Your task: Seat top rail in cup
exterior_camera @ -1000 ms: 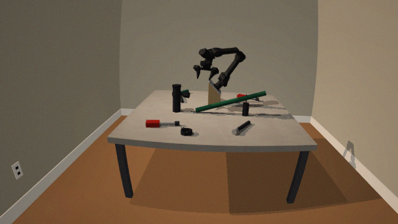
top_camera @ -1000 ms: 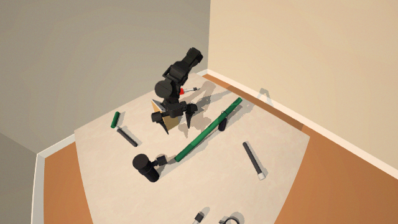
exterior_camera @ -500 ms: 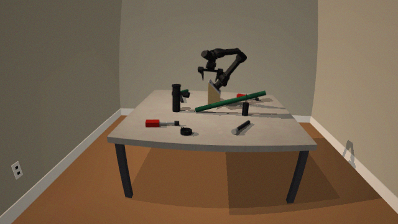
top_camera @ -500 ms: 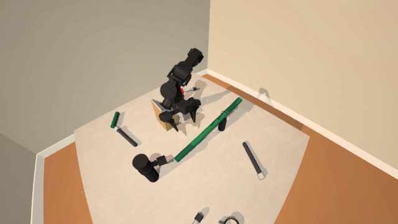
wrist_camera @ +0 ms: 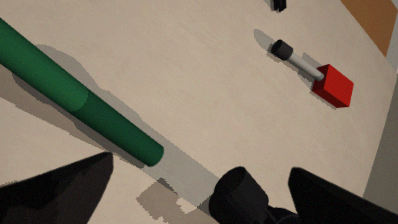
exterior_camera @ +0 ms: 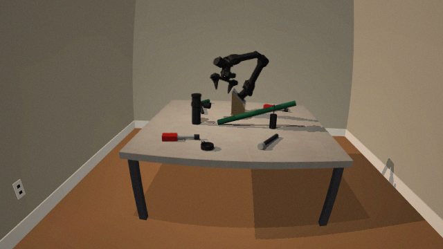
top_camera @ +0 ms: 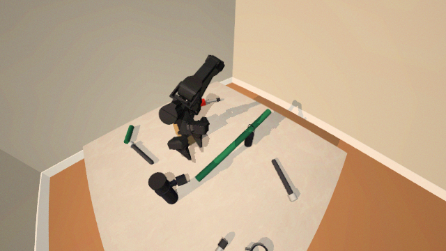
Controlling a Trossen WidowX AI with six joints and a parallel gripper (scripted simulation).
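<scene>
Now: the black rail-end cup 110 mm to the right of my gripper tip, 100 mm below it and 10 mm behind it. Also, from my gripper tip: short green tube (600 mm behind, 210 mm below, 150 mm to the right); black ring (400 mm ahead, 220 mm below, 80 mm to the right).
</scene>
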